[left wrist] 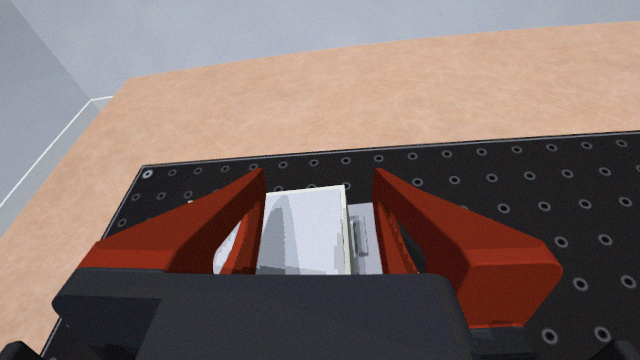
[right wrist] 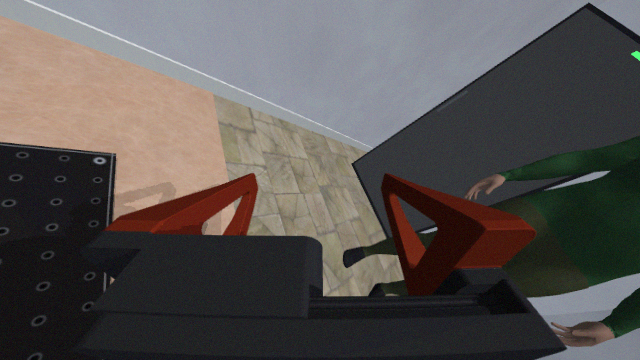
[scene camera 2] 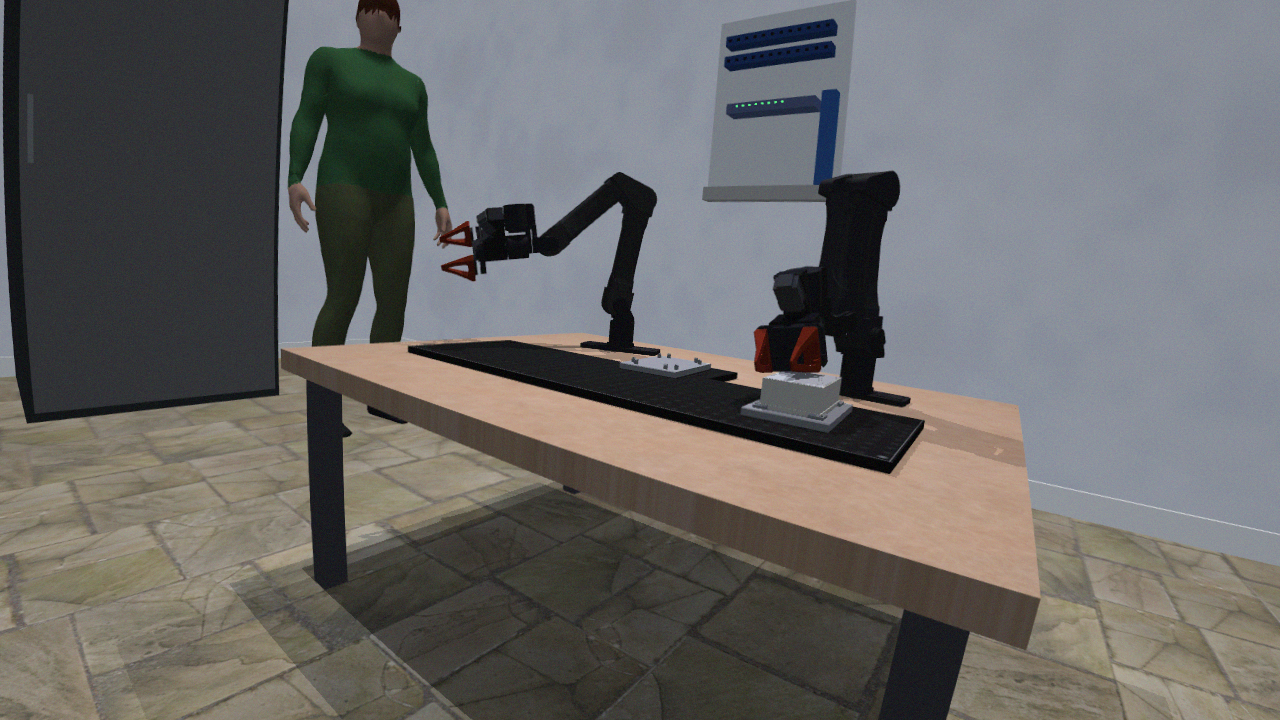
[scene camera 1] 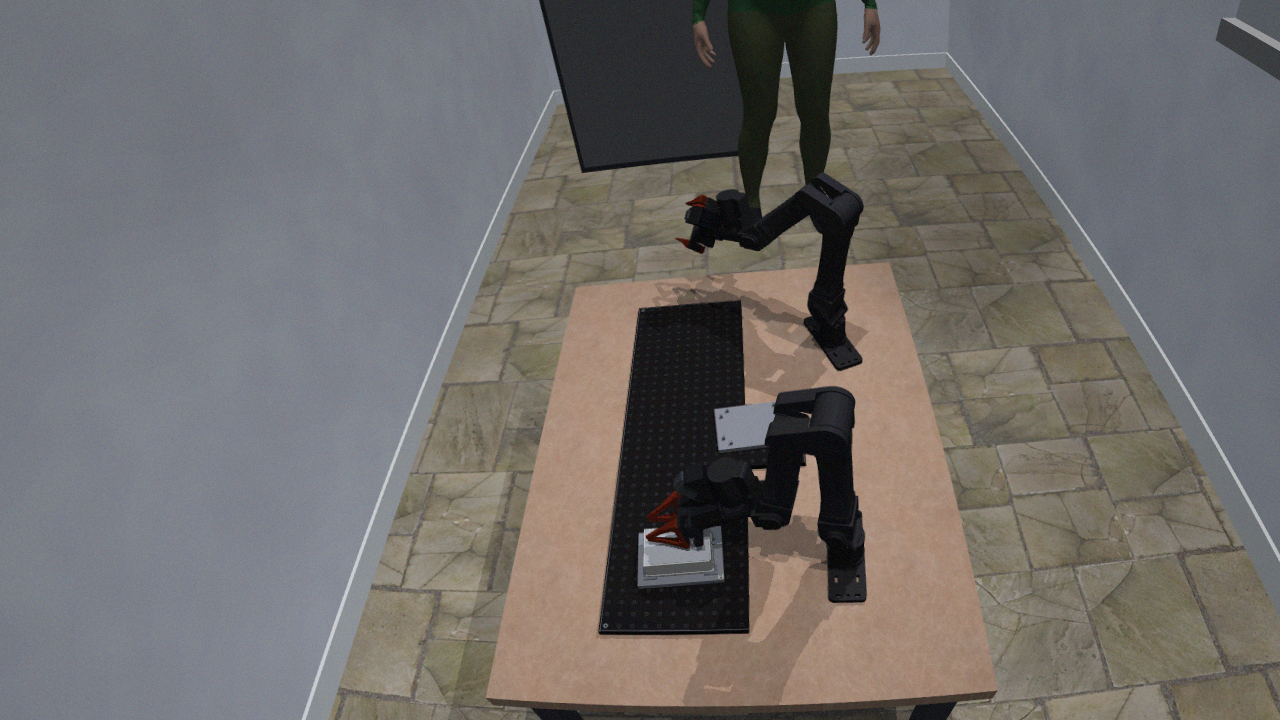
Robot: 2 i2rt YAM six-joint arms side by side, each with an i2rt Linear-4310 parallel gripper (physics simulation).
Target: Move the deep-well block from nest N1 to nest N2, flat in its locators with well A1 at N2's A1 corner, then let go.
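Seen in the pictures: left gripper, fingertip midpoint: (left wrist: 318, 180) (scene camera 2: 773, 366) (scene camera 1: 647, 528); right gripper, fingertip midpoint: (right wrist: 319, 180) (scene camera 2: 440, 253) (scene camera 1: 681, 221); left arm's base, origin of the base link: (scene camera 2: 854, 394) (scene camera 1: 845, 555); right arm's base, origin of the base link: (scene camera 2: 620, 350) (scene camera 1: 832, 341).
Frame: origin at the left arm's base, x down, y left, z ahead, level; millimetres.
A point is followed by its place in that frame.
Note:
The white deep-well block (scene camera 1: 689, 555) {x -66, y 38, z 291 mm} (scene camera 2: 799, 395) {x -51, y 34, z 378 mm} (left wrist: 310, 225) {x -67, y -5, z 361 mm} sits level in a grey nest (scene camera 1: 680, 582) {x -24, y 73, z 309 mm} (scene camera 2: 781, 417) {x -21, y 21, z 398 mm} (left wrist: 374, 252) {x -25, y -32, z 369 mm}, taken as N1. The other grey nest (scene camera 1: 742, 428) {x -25, y -305, z 211 mm} (scene camera 2: 664, 366) {x -29, y -277, z 253 mm}, taken as N2, is empty with small locator posts; part of it is behind the left arm in scene camera 1. My left gripper (scene camera 1: 656, 526) {x -82, y -10, z 374 mm} (scene camera 2: 786, 368) {x -82, y -10, z 374 mm} (left wrist: 318, 180) {x -82, y -10, z 374 mm} is half open and empty, just above the block. In its wrist view one finger overlaps the block's top, the other stands past its right edge. My right gripper (scene camera 1: 684, 223) {x -209, y -856, z 371 mm} (scene camera 2: 444, 252) {x -209, y -856, z 371 mm} (right wrist: 319, 180) {x -209, y -856, z 371 mm} is wide open and empty. Well A1 cannot be made out.
A black perforated board (scene camera 1: 680, 385) {x -13, y -452, z 363 mm} (scene camera 2: 554, 371) {x -13, y -394, z 417 mm} (left wrist: 510, 190) {x -13, y -120, z 421 mm} (right wrist: 30, 190) {x -13, y -695, z 452 mm} lies on the wooden table (scene camera 1: 572, 385) {x 0, y -472, z 638 mm} (scene camera 2: 939, 501) {x 0, y 237, z 500 mm}. A person (scene camera 1: 780, 80) (scene camera 2: 366, 179) stands beyond the table's far end, near a dark cabinet (scene camera 1: 653, 80) (scene camera 2: 147, 197).

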